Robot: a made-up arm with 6 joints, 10 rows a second.
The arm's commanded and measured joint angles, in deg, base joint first. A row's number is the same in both.
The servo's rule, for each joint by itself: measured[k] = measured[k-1] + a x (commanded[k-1-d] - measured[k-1]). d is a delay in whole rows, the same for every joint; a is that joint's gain. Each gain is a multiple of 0.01, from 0.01 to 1. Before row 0 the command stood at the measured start. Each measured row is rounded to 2 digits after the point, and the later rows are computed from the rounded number. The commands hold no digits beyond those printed.
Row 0, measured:
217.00, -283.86, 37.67, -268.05, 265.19, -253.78
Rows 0 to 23, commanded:
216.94, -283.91, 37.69, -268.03, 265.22, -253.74
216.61, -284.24, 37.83, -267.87, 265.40, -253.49
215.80, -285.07, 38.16, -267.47, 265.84, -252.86
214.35, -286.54, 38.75, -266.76, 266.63, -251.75
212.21, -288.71, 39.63, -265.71, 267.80, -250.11
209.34, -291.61, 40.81, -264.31, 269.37, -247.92
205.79, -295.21, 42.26, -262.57, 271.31, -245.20
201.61, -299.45, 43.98, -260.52, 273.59, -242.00
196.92, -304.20, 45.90, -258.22, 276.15, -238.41
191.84, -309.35, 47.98, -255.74, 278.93, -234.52
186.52, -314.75, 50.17, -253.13, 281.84, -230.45
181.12, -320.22, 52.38, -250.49, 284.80, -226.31
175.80, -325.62, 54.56, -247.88, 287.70, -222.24
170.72, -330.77, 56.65, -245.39, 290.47, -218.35
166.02, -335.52, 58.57, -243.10, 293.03, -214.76
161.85, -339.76, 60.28, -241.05, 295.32, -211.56
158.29, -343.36, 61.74, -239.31, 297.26, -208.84
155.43, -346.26, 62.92, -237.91, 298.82, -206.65
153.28, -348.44, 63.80, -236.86, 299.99, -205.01
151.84, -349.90, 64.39, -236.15, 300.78, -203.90
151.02, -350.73, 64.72, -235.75, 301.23, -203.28
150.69, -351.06, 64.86, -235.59, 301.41, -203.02
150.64, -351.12, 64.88, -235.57, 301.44, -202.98
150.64, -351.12, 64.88, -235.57, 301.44, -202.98
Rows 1 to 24, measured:
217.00, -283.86, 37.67, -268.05, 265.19, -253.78
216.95, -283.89, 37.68, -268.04, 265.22, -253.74
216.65, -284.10, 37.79, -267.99, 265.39, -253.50
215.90, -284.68, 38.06, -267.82, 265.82, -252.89
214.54, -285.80, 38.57, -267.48, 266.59, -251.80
212.49, -287.55, 39.35, -266.91, 267.74, -250.18
209.72, -289.99, 40.43, -266.08, 269.29, -248.01
206.26, -293.12, 41.78, -264.96, 271.21, -245.31
202.17, -296.92, 43.41, -263.54, 273.47, -242.13
197.55, -301.29, 45.25, -261.84, 276.02, -238.56
192.53, -306.13, 47.27, -259.89, 278.78, -234.68
187.24, -311.30, 49.42, -257.73, 281.69, -230.62
181.85, -316.65, 51.61, -255.41, 284.64, -226.48
176.53, -322.03, 53.79, -253.00, 287.55, -222.41
171.42, -327.27, 55.91, -250.56, 290.32, -218.51
166.67, -332.22, 57.88, -248.17, 292.89, -214.91
162.43, -336.74, 59.66, -245.89, 295.20, -211.69
158.79, -340.71, 61.20, -243.78, 297.16, -208.95
155.83, -344.04, 62.47, -241.90, 298.74, -206.74
153.59, -346.68, 63.45, -240.29, 299.93, -205.08
152.05, -348.61, 64.15, -238.97, 300.74, -203.95
151.14, -349.88, 64.57, -237.94, 301.21, -203.31
150.74, -350.59, 64.78, -237.19, 301.40, -203.03
150.65, -350.91, 64.85, -236.67, 301.44, -202.98
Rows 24 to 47, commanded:
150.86, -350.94, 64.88, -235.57, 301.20, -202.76
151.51, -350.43, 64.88, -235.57, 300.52, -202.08
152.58, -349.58, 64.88, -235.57, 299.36, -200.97
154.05, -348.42, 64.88, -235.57, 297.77, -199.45
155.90, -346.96, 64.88, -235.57, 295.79, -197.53
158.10, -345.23, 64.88, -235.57, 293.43, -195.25
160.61, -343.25, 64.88, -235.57, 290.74, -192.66
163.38, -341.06, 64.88, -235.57, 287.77, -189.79
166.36, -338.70, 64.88, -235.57, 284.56, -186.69
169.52, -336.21, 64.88, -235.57, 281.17, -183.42
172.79, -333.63, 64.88, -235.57, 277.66, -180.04
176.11, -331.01, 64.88, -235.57, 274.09, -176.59
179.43, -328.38, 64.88, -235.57, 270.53, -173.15
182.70, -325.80, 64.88, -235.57, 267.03, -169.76
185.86, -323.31, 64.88, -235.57, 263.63, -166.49
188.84, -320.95, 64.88, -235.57, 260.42, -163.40
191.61, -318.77, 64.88, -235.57, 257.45, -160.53
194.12, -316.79, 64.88, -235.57, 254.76, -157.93
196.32, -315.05, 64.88, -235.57, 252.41, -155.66
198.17, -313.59, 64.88, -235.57, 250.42, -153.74
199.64, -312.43, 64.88, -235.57, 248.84, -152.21
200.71, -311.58, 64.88, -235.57, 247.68, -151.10
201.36, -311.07, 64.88, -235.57, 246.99, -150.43
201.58, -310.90, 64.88, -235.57, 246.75, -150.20
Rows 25 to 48, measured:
150.64, -351.04, 64.87, -236.32, 301.44, -202.98
150.83, -350.98, 64.88, -236.08, 301.21, -202.77
151.43, -350.65, 64.88, -235.92, 300.55, -202.11
152.44, -350.01, 64.88, -235.81, 299.42, -201.02
153.86, -349.06, 64.88, -235.73, 297.85, -199.51
155.66, -347.80, 64.88, -235.68, 295.89, -197.61
157.81, -346.26, 64.88, -235.64, 293.55, -195.34
160.27, -344.45, 64.88, -235.62, 290.88, -192.77
163.01, -342.42, 64.88, -235.60, 287.93, -189.91
165.96, -340.19, 64.88, -235.59, 284.73, -186.82
169.09, -337.80, 64.88, -235.58, 281.35, -183.56
172.35, -335.30, 64.88, -235.58, 277.84, -180.18
175.66, -332.73, 64.88, -235.58, 274.28, -176.73
178.98, -330.12, 64.88, -235.58, 270.72, -173.29
182.25, -327.53, 64.88, -235.58, 267.21, -169.90
185.43, -325.00, 64.88, -235.58, 263.81, -166.63
188.43, -322.57, 64.88, -235.58, 260.59, -163.53
191.23, -320.29, 64.88, -235.58, 257.61, -160.65
193.77, -318.19, 64.88, -235.58, 254.90, -158.04
196.01, -316.31, 64.88, -235.58, 252.53, -155.76
197.91, -314.68, 64.88, -235.58, 250.53, -153.82
199.43, -313.33, 64.88, -235.58, 248.92, -152.27
200.56, -312.28, 64.88, -235.58, 247.74, -151.15
201.26, -311.55, 64.88, -235.58, 247.03, -150.46

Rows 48 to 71, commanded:
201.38, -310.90, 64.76, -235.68, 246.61, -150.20
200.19, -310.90, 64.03, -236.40, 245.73, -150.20
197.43, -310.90, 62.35, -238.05, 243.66, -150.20
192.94, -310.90, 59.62, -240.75, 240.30, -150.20
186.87, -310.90, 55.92, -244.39, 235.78, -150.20
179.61, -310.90, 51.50, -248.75, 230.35, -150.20
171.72, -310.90, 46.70, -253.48, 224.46, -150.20
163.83, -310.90, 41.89, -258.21, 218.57, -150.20
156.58, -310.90, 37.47, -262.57, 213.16, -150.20
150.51, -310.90, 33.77, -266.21, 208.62, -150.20
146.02, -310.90, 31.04, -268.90, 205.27, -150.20
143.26, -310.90, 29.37, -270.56, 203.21, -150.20
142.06, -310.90, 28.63, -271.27, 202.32, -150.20
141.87, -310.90, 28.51, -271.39, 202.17, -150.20
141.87, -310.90, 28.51, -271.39, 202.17, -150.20
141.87, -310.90, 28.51, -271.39, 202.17, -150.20
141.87, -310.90, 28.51, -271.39, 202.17, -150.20
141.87, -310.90, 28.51, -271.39, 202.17, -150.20
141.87, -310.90, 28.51, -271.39, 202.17, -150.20
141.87, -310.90, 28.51, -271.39, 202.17, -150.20
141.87, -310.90, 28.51, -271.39, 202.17, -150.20
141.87, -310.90, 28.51, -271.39, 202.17, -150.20
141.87, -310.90, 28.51, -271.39, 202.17, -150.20
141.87, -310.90, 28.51, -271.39, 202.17, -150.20
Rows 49 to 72, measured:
201.54, -311.16, 64.88, -235.58, 246.76, -150.21
201.40, -311.00, 64.79, -235.61, 246.62, -150.20
200.34, -310.94, 64.23, -235.86, 245.77, -150.20
197.78, -310.92, 62.84, -236.56, 243.77, -150.20
193.52, -310.91, 60.46, -237.90, 240.47, -150.20
187.67, -310.90, 57.10, -239.98, 236.01, -150.20
180.58, -310.90, 52.96, -242.79, 230.63, -150.20
172.78, -310.90, 48.33, -246.21, 224.77, -150.20
164.90, -310.90, 43.56, -250.05, 218.88, -150.20
157.58, -310.90, 39.05, -254.06, 213.45, -150.20
151.36, -310.90, 35.14, -257.95, 208.86, -150.20
146.66, -310.90, 32.11, -261.45, 205.45, -150.20
143.67, -310.90, 30.08, -264.37, 203.32, -150.20
142.25, -310.90, 29.01, -266.58, 202.37, -150.20
141.92, -310.90, 28.64, -268.12, 202.18, -150.20
141.88, -310.90, 28.54, -269.17, 202.17, -150.20
141.87, -310.90, 28.52, -269.88, 202.17, -150.20
141.87, -310.90, 28.51, -270.36, 202.17, -150.20
141.87, -310.90, 28.51, -270.69, 202.17, -150.20
141.87, -310.90, 28.51, -270.91, 202.17, -150.20
141.87, -310.90, 28.51, -271.06, 202.17, -150.20
141.87, -310.90, 28.51, -271.17, 202.17, -150.20
141.87, -310.90, 28.51, -271.24, 202.17, -150.20
141.87, -310.90, 28.51, -271.29, 202.17, -150.20

